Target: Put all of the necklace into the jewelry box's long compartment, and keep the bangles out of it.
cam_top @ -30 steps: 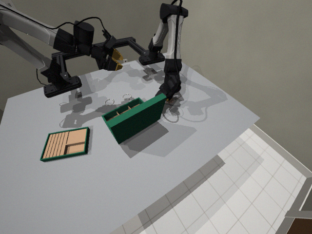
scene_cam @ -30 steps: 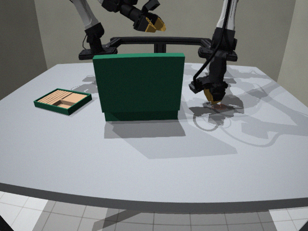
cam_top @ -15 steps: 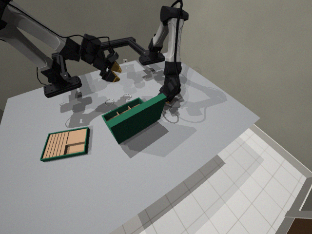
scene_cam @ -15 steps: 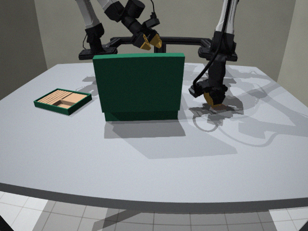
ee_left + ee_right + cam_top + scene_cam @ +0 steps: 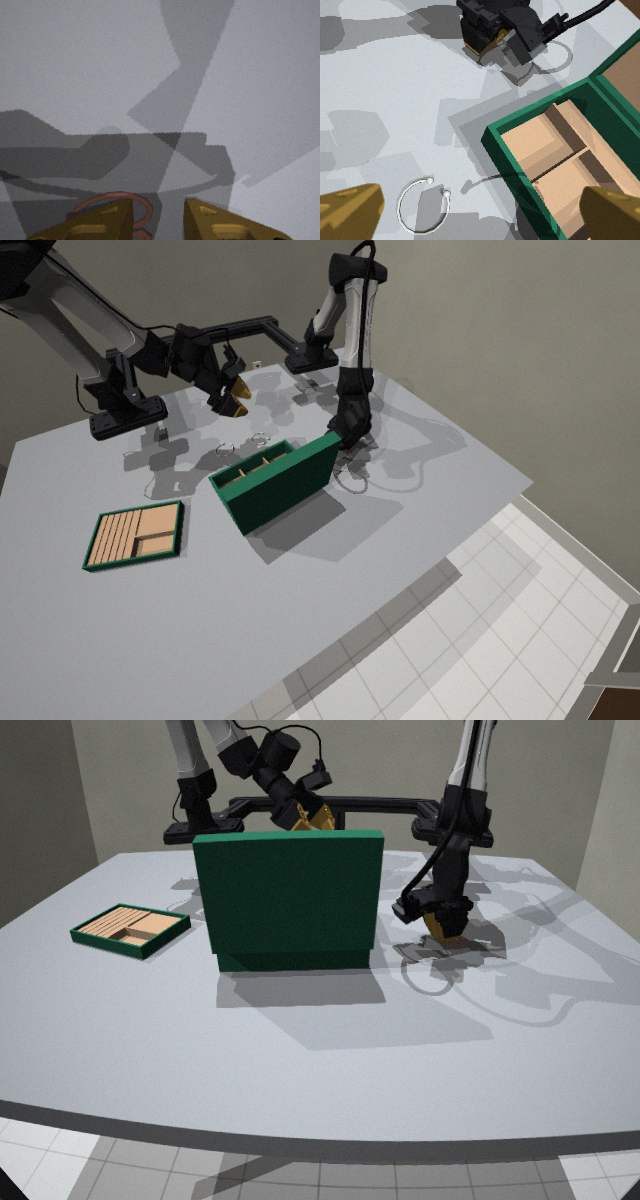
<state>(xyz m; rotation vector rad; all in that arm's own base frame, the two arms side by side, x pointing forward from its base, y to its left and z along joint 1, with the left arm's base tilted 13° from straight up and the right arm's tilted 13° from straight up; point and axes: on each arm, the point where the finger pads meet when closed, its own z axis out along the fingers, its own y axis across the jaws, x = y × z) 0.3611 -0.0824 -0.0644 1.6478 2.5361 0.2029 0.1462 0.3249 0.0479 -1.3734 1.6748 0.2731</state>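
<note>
Right now my left hand is 4 cm short of the green jewelry box, 28 cm to the left of it and 11 cm below it. Also, from my left hand: green tray: 2 cm behind, 63 cm to the right.
</note>
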